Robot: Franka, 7 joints.
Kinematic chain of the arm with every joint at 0, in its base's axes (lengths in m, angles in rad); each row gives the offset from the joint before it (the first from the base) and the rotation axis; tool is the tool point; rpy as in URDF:
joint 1: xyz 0 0 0.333 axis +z
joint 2: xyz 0 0 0 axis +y
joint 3: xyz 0 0 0.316 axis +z
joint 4: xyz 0.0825 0 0 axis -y
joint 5: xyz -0.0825 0 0.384 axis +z
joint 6: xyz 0 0 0 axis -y
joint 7: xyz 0.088 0 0 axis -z
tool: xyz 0 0 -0.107 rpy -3.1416 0 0
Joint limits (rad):
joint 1: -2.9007..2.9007
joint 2: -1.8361..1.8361
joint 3: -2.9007..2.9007
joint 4: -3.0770..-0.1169
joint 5: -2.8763..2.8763
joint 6: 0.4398..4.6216
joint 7: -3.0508..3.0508
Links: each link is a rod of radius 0.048 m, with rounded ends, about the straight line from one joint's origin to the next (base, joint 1, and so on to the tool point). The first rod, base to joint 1, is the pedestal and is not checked.
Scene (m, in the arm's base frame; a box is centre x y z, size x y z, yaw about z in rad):
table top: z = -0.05
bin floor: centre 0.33 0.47 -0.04 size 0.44 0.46 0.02 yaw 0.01
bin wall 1: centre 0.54 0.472 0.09 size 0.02 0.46 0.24 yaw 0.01
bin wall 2: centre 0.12 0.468 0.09 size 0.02 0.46 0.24 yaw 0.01
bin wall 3: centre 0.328 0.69 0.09 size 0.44 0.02 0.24 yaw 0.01
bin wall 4: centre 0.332 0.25 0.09 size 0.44 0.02 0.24 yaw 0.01
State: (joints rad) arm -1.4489 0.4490 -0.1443 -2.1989 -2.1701 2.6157 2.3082
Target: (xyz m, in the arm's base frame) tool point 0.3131 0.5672 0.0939
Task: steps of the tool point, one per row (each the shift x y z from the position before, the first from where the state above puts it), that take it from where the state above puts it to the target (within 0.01 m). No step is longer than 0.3 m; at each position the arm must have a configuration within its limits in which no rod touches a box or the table.
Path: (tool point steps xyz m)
1: 0.2865 -0.0029 0.0024
2: 0.2625 0.1383 0.0305
3: 0.1695 0.2217 0.0665
4: 0.0648 0.2222 0.0911
5: -0.0964 0.2319 0.0287
6: -0.1676 0.1770 0.0139
7: -0.2095 0.0995 -0.0038
8: 0.0213 0.0092 -0.1333
9: -0.0213 -0.0092 -0.1598

